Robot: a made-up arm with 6 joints.
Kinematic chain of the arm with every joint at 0, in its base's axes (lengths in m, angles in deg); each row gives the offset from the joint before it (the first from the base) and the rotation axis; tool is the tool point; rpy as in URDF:
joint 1: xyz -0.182 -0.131 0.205 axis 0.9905 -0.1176 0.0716
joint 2: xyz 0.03 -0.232 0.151 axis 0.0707 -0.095 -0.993
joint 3: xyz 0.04 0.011 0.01 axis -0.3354 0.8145 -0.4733
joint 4: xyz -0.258 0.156 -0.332 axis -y
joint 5: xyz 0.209 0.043 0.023 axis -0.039 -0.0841 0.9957
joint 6: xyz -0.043 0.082 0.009 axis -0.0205 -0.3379 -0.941
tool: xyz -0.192 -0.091 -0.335 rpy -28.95 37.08 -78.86
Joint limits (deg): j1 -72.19..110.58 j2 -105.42..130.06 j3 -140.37..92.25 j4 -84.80..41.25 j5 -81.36..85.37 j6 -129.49..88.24
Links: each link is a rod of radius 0.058 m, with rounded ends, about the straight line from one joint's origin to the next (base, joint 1, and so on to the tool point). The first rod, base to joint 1, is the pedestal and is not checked.
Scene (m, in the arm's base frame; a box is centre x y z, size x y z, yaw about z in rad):
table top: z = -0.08
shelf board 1: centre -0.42 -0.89 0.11 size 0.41 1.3 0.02 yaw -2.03
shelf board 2: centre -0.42 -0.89 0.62 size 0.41 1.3 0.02 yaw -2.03
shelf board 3: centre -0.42 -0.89 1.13 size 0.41 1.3 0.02 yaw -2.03
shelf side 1: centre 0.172 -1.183 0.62 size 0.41 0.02 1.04 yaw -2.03
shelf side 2: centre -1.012 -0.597 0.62 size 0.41 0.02 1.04 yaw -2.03
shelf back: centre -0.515 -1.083 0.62 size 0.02 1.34 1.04 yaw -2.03
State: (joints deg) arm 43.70 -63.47 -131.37 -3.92 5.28 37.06
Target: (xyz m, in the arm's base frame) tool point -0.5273 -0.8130 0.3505
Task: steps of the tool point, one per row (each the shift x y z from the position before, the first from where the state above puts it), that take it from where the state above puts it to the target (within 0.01 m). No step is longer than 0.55 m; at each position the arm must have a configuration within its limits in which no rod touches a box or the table.
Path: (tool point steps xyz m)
1: 0.4437 0.2945 -0.0155
2: 0.4787 -0.0876 -0.1895
3: 0.2838 -0.3410 0.0521
4: 0.0247 -0.1536 0.3361
5: -0.1318 -0.1804 -0.1214
6: -0.2171 -0.1051 -0.0839
7: -0.2482 -0.0110 -0.0075
8: -0.2148 0.0793 0.0641
9: -0.0442 -0.1324 -0.0704
10: -0.0735 -0.0753 -0.0391
11: -0.0619 -0.0642 0.0332
12: 0.0045 -0.0822 0.0763

